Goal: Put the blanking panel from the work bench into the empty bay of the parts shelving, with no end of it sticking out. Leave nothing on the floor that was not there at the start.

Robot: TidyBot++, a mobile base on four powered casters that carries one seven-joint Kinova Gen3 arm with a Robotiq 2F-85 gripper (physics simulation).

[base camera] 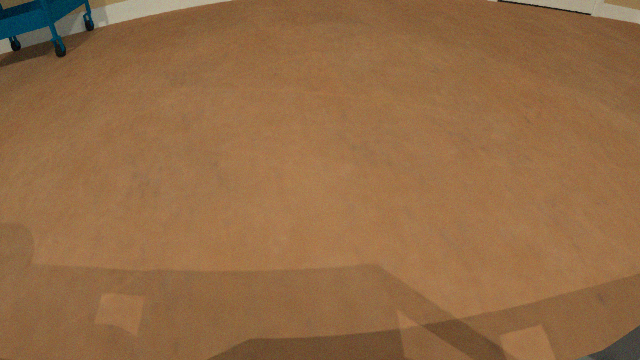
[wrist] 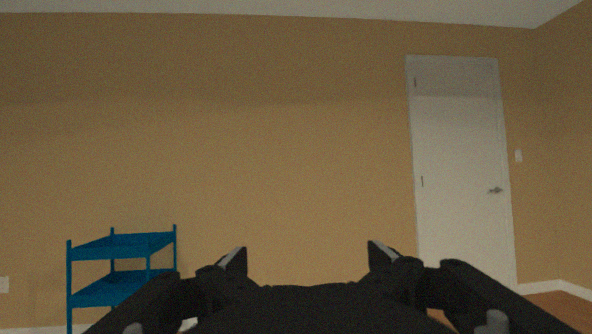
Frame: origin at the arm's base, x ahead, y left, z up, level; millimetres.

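Seen in the pictures: gripper, between the fingertips: [wrist: 307, 257].
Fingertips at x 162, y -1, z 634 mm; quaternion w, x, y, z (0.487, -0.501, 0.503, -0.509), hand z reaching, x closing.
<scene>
A point is followed by its place in that frame.
My gripper [wrist: 307, 257] @[z 634, x 162, y -1 mm] is open and empty in the wrist view, its two dark fingers wide apart at the bottom, with the tan wall behind them. It points level across the room. The blanking panel, the work bench and the parts shelving with its empty bay do not show in the base camera view or the wrist view.
A blue wheeled cart [base camera: 52, 27] @[z -274, x 1239, y 887 mm] [wrist: 69, 280] @[z 155, x 1199, y 1325 mm] stands by the wall at the far left. A white closed door [wrist: 460, 175] @[z 663, x 1809, y -1379 mm] is in the wall on the right. Shadows lie across the near floor [base camera: 320, 175] @[z -397, x 503, y -21 mm] in the base camera view.
</scene>
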